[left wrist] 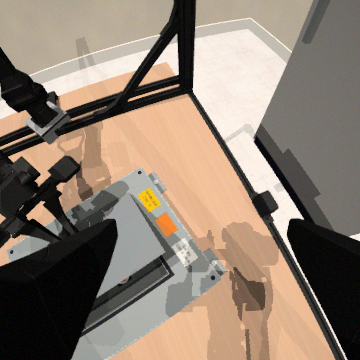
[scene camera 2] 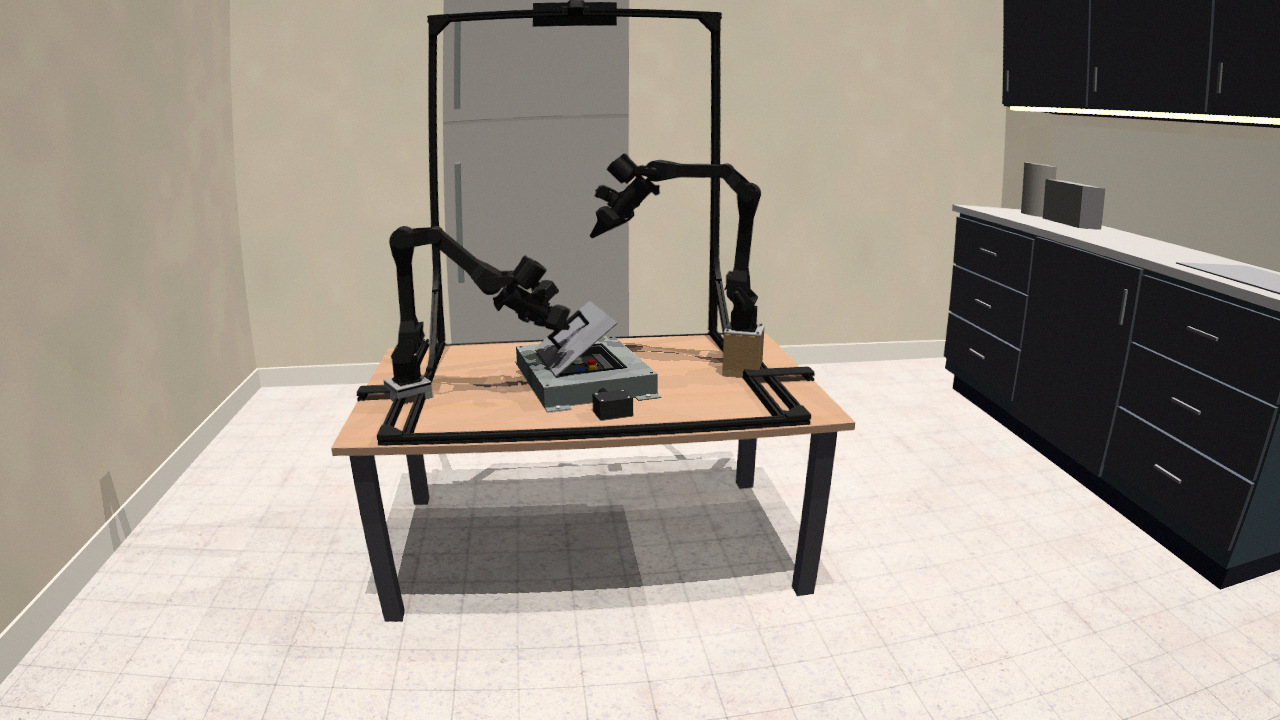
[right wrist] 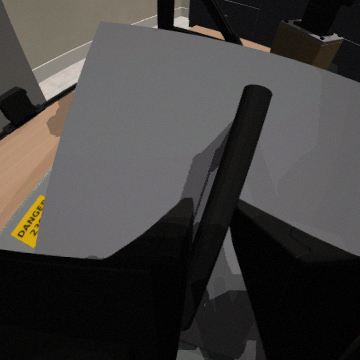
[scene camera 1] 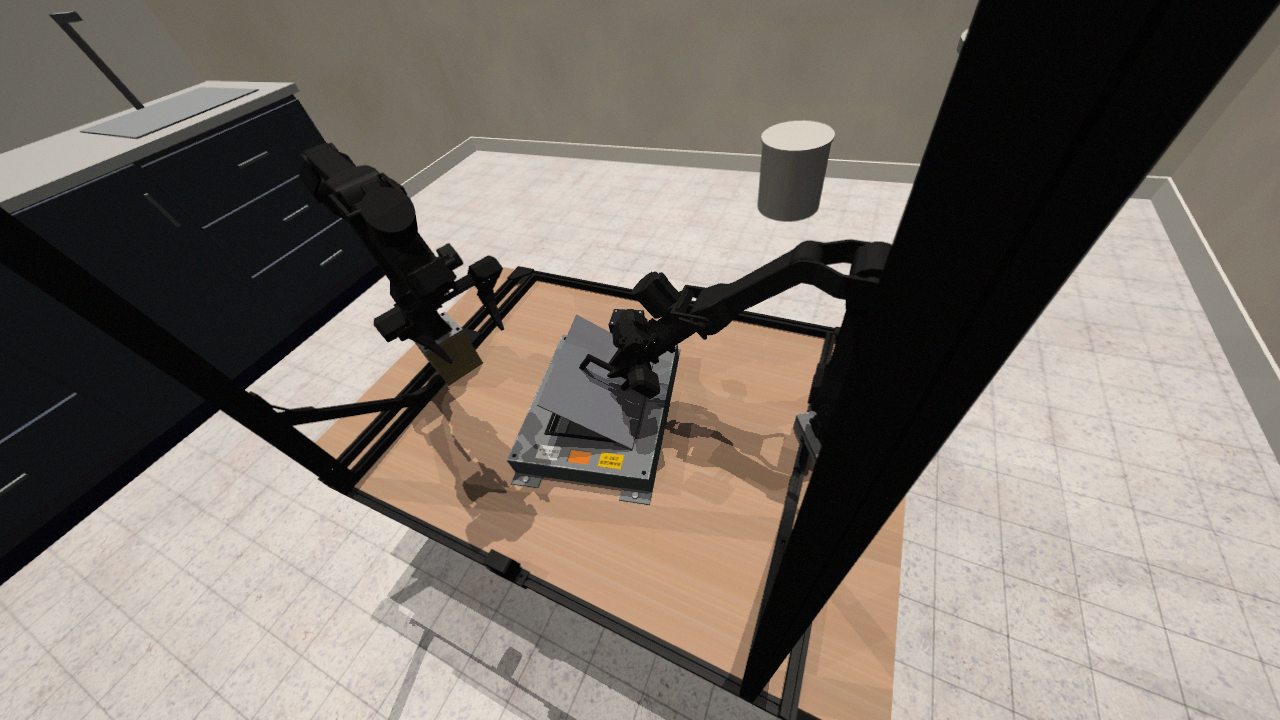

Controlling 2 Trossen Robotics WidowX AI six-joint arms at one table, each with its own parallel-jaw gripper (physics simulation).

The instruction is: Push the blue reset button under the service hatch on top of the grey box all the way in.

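Observation:
The grey box [scene camera 1: 528, 447] [scene camera 2: 595, 389] [left wrist: 135, 320] sits on the table. Its service hatch [scene camera 1: 572, 394] [scene camera 2: 595, 333] [left wrist: 130, 230] [right wrist: 150, 100] is tilted up over the opening. My right gripper [scene camera 2: 565, 324] [right wrist: 210, 206] is shut on the hatch's black handle [right wrist: 240, 150]. In scene camera 2 the blue button [scene camera 2: 579, 366] shows small under the raised hatch, beside red and yellow parts; how deep it sits cannot be told. The hatch hides it in the other views. My left gripper [scene camera 1: 474, 343] [scene camera 2: 595, 234] [left wrist: 202, 227] is open and empty, high above the table and away from the box.
Black rails frame the table [scene camera 1: 680, 573] [scene camera 2: 456, 407]. A small black block [scene camera 1: 503, 564] [scene camera 2: 613, 403] [left wrist: 265, 204] is at the rail, close to the box in scene camera 2. A wooden block [scene camera 2: 742, 353] supports the left arm. The raised hatch and right arm stand over the box.

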